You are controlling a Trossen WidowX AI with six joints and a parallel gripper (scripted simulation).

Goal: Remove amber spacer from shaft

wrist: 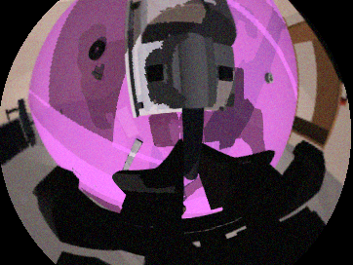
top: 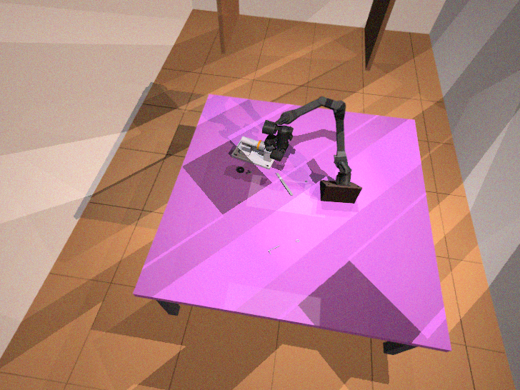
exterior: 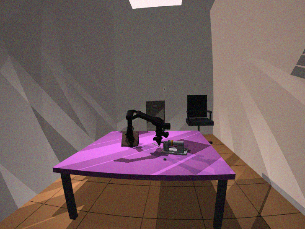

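Now: gripper tip 7 cm short of the thin dark shaft, 2 cm to the left of it and 3 cm below it. Also, from my gripper tip: grey support block 15 cm ahead, 3 cm to the right; then metal strip 5 cm behind, 15 cm to the left, 4 cm below; then amber spacer 12 cm ahead, 3 cm to the right, 3 cm above.
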